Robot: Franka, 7 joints.
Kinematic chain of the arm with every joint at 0, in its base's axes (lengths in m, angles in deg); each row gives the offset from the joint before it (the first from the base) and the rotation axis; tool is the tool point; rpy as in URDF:
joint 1: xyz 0 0 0.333 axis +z
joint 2: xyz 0 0 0 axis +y
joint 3: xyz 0 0 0.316 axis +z
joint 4: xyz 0.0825 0 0 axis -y
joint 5: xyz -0.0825 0 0.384 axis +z
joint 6: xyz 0 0 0 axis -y
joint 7: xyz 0.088 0 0 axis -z
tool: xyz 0 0 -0.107 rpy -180 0 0
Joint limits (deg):
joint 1: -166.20..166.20
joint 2: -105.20..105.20
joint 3: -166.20..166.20
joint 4: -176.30..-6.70
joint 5: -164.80..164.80
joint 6: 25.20..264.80
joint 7: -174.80..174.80
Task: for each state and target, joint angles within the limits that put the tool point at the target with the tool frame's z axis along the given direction. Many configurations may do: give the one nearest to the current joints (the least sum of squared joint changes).
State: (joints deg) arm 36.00 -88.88 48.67 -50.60 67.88 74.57 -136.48
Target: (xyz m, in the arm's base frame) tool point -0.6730 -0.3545 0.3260 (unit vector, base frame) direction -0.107 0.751 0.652
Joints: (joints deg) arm 37.15 -105.16 15.40 -14.22 31.96 70.11 -136.48
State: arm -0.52 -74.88 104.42 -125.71 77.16 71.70 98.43
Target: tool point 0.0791 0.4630 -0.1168 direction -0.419 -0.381 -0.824
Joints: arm -39.65 -101.18 122.84 -103.03 102.91 84.62 98.43
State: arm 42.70 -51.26 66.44 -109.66 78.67 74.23 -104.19
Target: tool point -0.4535 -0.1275 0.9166 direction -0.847 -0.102 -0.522
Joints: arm 71.27 -55.10 37.45 -70.41 90.95 87.94 -104.19
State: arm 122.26 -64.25 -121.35 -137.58 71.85 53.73 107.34
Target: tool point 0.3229 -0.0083 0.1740 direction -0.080 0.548 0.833
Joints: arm 110.93 -53.09 -141.95 -140.75 54.51 60.06 107.34
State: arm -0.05 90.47 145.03 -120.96 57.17 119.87 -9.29
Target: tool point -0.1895 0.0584 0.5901 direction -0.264 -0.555 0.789
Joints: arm 17.96 92.41 146.53 -169.77 111.21 121.22 -9.29
